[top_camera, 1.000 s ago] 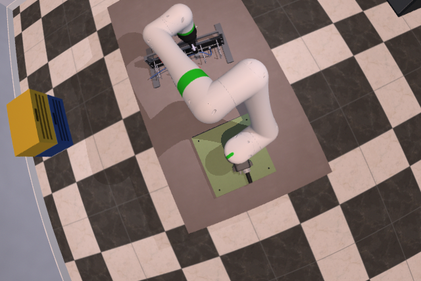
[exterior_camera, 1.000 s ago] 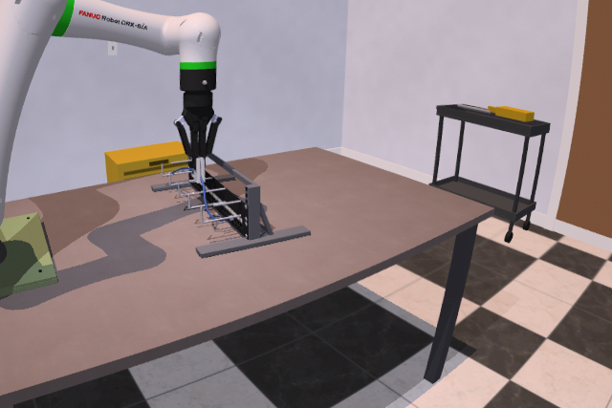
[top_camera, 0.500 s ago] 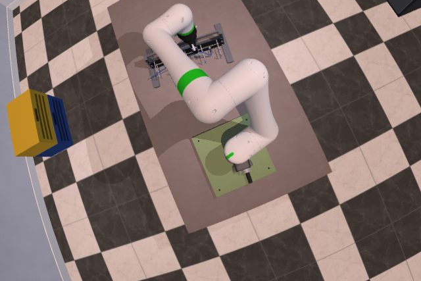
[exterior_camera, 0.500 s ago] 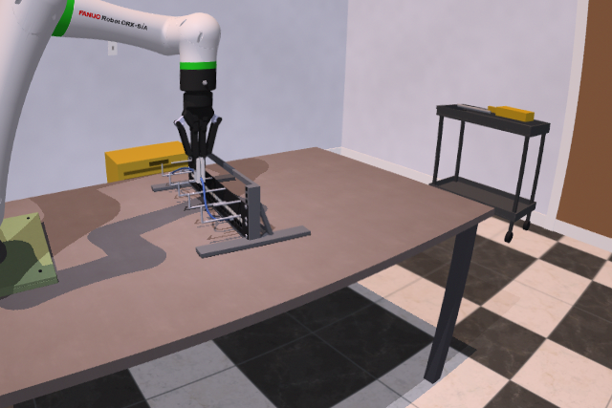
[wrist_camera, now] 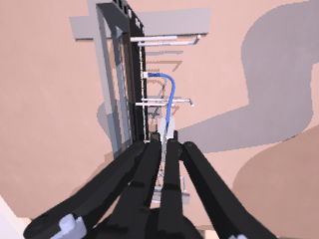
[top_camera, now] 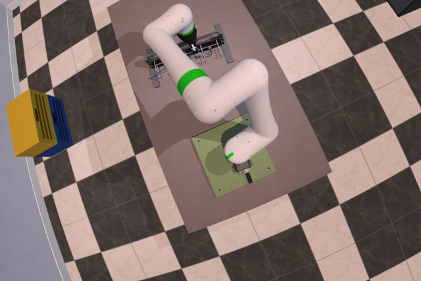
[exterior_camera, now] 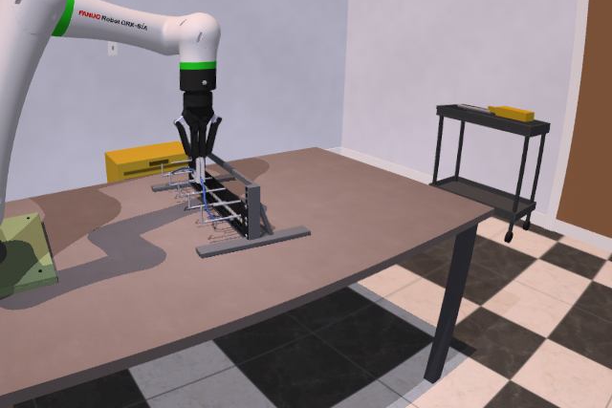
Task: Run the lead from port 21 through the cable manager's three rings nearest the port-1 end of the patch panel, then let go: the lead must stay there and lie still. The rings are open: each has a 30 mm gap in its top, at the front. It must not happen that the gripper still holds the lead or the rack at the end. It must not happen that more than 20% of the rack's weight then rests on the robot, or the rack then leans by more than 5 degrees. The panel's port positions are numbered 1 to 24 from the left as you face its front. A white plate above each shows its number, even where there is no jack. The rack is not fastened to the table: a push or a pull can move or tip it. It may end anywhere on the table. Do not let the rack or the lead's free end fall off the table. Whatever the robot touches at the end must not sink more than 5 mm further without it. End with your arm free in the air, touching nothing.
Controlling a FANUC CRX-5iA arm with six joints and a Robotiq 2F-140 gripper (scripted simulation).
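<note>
The black patch-panel rack is 8 cm below my hand, 8 cm ahead of it and 7 cm to the left of it.
</note>
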